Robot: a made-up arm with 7 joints.
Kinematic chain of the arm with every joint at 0, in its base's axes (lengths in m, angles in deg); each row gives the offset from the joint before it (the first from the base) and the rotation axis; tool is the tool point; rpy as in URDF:
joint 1: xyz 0 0 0.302 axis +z
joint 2: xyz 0 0 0 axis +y
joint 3: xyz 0 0 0.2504 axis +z
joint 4: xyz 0.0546 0 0 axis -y
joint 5: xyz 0.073 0 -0.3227 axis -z
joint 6: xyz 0 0 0 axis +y
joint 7: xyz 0.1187 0 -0.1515 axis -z
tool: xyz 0 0 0 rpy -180 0 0
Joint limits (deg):
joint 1: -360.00..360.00
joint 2: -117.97..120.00
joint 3: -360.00..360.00
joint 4: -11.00..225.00
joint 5: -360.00..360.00
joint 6: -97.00..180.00
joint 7: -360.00..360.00
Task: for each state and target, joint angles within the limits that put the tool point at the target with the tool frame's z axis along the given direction. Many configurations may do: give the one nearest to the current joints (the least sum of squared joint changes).
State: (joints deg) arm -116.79 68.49 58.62 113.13 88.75 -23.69 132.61
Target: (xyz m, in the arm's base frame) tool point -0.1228 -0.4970 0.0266 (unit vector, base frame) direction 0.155 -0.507 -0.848
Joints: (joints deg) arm -137.60 77.04 60.42 101.43 104.64 -32.97 132.61
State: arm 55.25 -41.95 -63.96 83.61 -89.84 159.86 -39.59
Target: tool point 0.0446 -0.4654 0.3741 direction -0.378 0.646 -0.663
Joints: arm 65.03 -67.88 -73.44 127.35 -73.69 164.31 -39.59
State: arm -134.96 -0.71 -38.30 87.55 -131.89 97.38 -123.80
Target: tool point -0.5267 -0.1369 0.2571 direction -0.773 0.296 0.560
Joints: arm -127.69 27.05 -26.48 55.07 -132.96 95.11 -123.80
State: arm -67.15 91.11 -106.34 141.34 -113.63 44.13 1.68
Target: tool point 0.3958 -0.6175 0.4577 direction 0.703 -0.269 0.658
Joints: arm -30.80 98.63 -121.53 125.97 -115.64 52.68 1.68
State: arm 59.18 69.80 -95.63 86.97 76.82 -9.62 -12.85
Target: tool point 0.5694 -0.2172 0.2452 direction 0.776 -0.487 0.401
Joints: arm 17.41 118.17 -88.89 102.77 74.84 -42.15 -12.85
